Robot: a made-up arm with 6 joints.
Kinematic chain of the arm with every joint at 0, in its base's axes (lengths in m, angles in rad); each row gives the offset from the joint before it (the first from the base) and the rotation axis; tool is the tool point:
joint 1: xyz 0 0 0.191 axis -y
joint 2: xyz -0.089 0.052 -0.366 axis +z
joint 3: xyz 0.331 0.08 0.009 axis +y
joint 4: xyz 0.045 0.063 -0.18 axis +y
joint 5: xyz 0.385 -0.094 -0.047 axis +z
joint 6: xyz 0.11 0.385 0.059 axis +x
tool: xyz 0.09 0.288 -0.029
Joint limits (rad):
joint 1: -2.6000..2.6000
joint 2: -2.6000..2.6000
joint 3: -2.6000..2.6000
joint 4: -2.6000..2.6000
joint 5: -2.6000..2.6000
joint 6: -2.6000..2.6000
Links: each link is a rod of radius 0.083 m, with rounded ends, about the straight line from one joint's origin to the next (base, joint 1, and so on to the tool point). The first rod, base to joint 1, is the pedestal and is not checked.
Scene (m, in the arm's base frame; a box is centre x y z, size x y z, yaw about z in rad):
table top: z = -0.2
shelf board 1: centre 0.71 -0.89 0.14 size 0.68 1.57 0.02 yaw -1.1
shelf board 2: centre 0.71 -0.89 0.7 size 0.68 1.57 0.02 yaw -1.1
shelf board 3: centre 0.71 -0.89 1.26 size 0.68 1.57 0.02 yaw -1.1
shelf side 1: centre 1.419 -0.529 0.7 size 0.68 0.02 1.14 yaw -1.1
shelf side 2: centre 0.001 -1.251 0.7 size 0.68 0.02 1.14 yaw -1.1
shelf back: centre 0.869 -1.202 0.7 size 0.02 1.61 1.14 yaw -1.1
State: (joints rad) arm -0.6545 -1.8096 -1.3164 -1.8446 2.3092 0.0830
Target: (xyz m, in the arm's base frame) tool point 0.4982 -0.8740 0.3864
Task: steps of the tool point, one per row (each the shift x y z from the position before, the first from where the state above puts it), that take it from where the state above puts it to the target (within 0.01 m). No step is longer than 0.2 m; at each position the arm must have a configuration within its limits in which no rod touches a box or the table.
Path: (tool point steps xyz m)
1: 0.0911 -0.0791 -0.0253
2: 0.0934 -0.0507 -0.0469
3: 0.0978 -0.0202 -0.0496
4: 0.1052 0.0083 -0.0349
5: 0.1126 0.0320 -0.0069
6: 0.1164 0.0513 0.0297
7: 0.1131 0.0677 0.0683
8: 0.1005 0.0835 0.1029
9: 0.0782 0.0996 0.1280
10: 0.0666 -0.1274 0.0254
11: 0.0577 -0.1186 0.0037
12: 0.0502 -0.1039 -0.0103
13: 0.0474 -0.0860 -0.0188

